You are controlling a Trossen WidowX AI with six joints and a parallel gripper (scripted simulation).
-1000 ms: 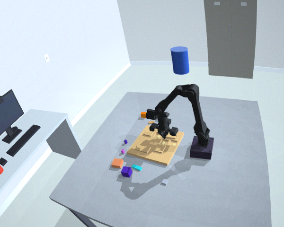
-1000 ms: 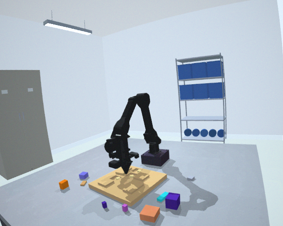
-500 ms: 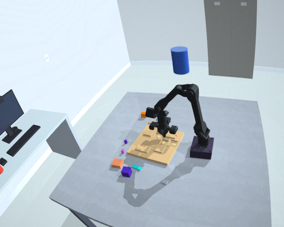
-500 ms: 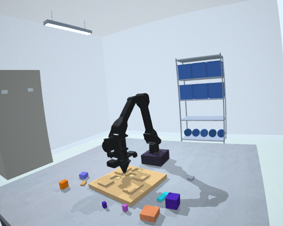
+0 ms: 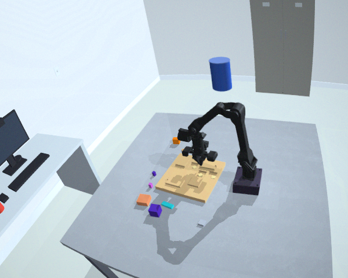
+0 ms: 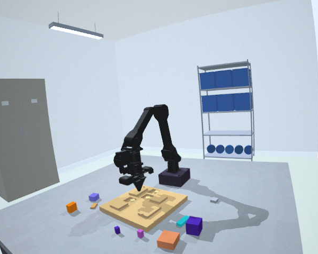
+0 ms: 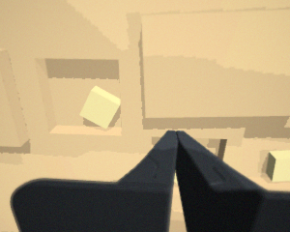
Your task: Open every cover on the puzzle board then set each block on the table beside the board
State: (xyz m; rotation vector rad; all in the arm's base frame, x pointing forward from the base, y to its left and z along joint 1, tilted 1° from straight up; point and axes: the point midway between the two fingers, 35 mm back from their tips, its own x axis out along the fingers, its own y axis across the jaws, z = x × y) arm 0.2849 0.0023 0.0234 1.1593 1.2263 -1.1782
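Now: the puzzle board 30 mm ahead of my gripper tip, 60 mm to the left of it and 30 mm below it. From my gripper tip the other things lie so: purple block 240 mm ahead, 130 mm to the left, 40 mm below; lilac block 140 mm ahead, 200 mm to the right, 30 mm below; cyan bar 50 mm ahead, 290 mm to the left, 40 mm below.
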